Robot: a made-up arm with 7 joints.
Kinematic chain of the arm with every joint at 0, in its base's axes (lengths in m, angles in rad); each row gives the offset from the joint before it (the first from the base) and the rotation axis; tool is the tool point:
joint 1: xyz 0 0 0 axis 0 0.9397 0.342
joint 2: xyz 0 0 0 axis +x
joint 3: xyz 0 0 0 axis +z
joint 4: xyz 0.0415 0 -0.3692 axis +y
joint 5: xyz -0.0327 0 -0.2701 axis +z
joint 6: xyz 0 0 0 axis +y
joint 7: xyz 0 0 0 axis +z
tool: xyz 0 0 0
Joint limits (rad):
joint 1: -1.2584..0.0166
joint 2: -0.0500..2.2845
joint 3: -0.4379..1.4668
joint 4: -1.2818..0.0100
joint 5: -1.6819..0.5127
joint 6: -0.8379..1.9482
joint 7: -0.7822..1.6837
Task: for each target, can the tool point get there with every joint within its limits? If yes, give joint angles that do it. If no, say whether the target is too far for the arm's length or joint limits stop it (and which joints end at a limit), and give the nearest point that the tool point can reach.
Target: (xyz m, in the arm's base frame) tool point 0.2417 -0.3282 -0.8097
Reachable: no: too far | nearest point 0.1939 -0.1067 -0.5925 | short by 0.314 m
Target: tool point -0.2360 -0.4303 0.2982
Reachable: no: joint limits stop it (at a limit: joint 2, joint 3, joint 4) | nearest point -0.2136 0.1899 0.4807 | short by 0.647 m
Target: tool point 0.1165 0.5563 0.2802
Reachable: yes | joints -0.1579 1.8376 0.6899 -0.5878 -1.3956 0.4207 0.6452
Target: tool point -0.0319 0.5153 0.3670
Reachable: yes | joints -0.5816 1.9310 1.1601 -0.5930 -0.6739 0.8455 -0.5893
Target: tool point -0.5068 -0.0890 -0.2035
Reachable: no: joint limits stop it (at a limit: joint 1, joint 2, joint 3, joint 4) | nearest point -0.4101 0.2660 0.2716 | short by 0.601 m
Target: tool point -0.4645 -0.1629 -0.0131
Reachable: no: joint limits stop it (at a limit: joint 1, joint 2, joint 3, joint 4) | nearest point -0.4101 0.2660 0.2716 | short by 0.518 m
